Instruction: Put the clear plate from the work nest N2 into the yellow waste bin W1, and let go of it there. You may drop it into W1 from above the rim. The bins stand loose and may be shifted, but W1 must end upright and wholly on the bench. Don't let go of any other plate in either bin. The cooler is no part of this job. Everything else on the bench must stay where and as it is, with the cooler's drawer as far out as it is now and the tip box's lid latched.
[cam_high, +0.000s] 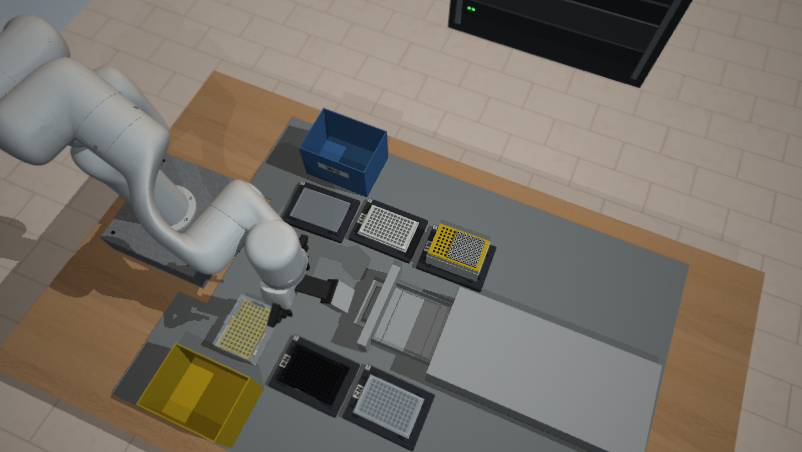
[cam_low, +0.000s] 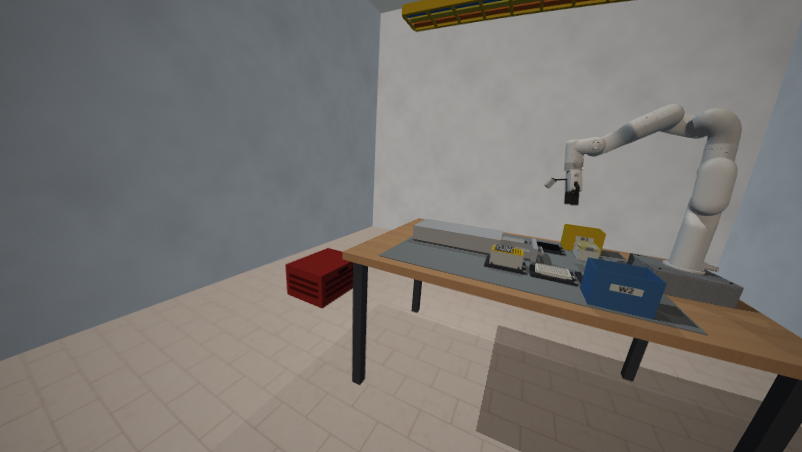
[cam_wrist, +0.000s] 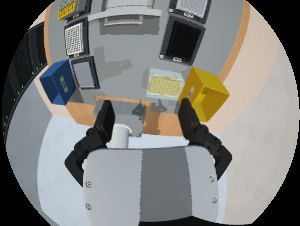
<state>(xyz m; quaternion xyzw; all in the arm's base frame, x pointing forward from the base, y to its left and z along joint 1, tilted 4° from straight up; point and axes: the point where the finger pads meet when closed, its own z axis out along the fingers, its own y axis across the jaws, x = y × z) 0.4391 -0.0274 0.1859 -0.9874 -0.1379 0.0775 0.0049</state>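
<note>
Right now my hand is 24 cm short of the clear plate, 5 cm to the left of it and 25 cm above it. Round my hand: black plate: 7 cm ahead, 8 cm to the right, 25 cm below; drawer: 22 cm ahead, 13 cm to the left, 25 cm below; yellow waste bin W1: 9 cm behind, 24 cm to the right, 23 cm below.
</note>
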